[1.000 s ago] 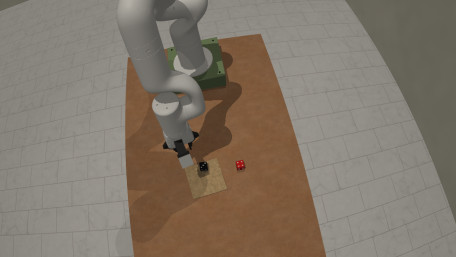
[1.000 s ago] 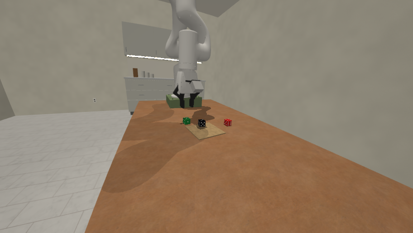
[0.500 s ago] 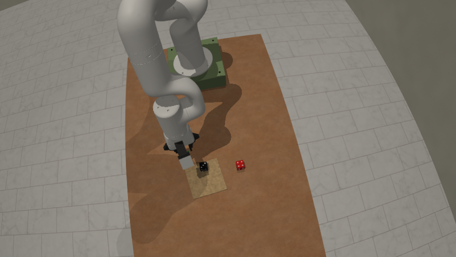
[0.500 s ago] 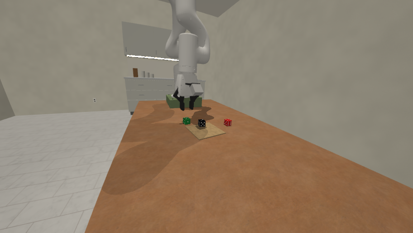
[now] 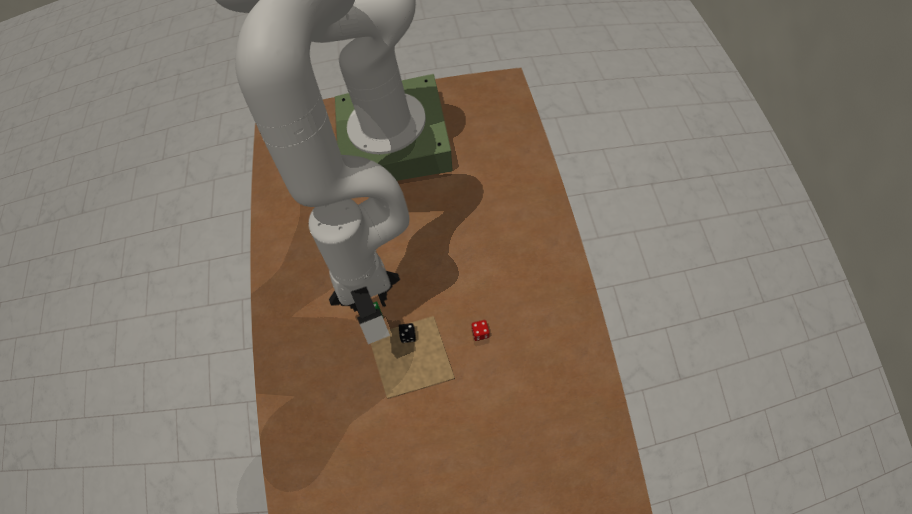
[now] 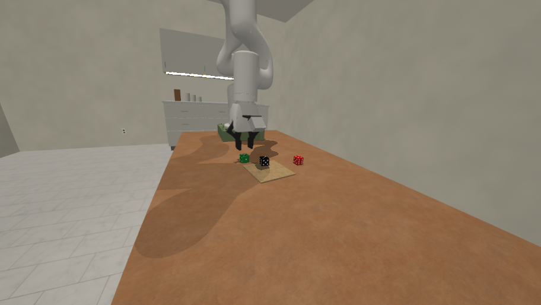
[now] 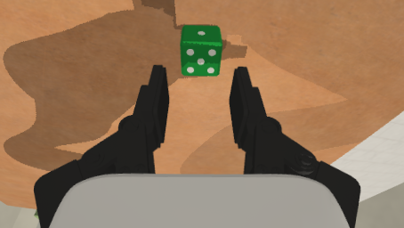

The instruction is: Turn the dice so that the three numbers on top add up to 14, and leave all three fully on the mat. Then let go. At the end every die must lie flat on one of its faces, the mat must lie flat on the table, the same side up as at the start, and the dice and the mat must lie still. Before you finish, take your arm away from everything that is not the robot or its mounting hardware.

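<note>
My gripper is now 60 mm above the green die. The rest, counted from my hand: black die: 60 mm ahead, 60 mm to the left, 50 mm below; then tan square mat: 110 mm ahead, 50 mm to the left, 70 mm below; then red die: 100 mm ahead, 200 mm to the left, 60 mm below.
</note>
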